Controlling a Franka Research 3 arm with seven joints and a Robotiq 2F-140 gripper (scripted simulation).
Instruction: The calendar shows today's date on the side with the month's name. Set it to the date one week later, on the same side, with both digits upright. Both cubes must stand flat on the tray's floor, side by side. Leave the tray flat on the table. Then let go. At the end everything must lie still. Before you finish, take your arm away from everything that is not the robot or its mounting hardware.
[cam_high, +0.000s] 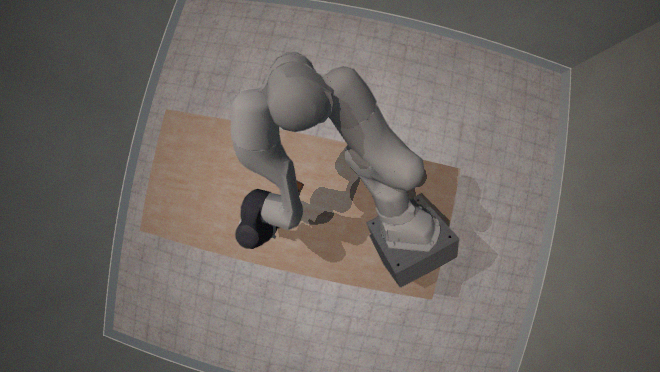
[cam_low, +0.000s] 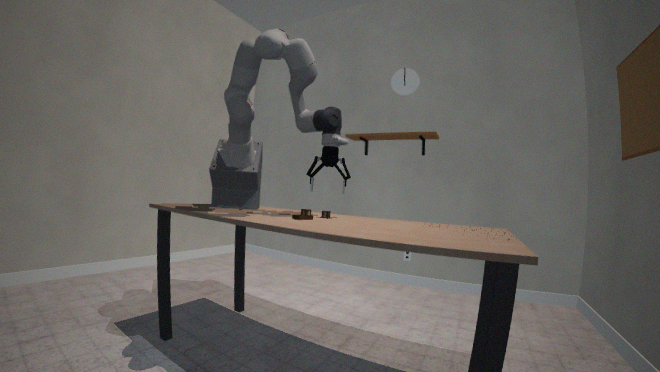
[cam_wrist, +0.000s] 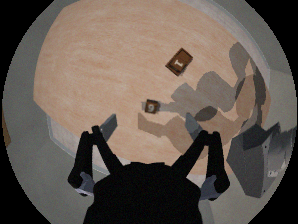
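My hand is 110 mm above the calendar cube.
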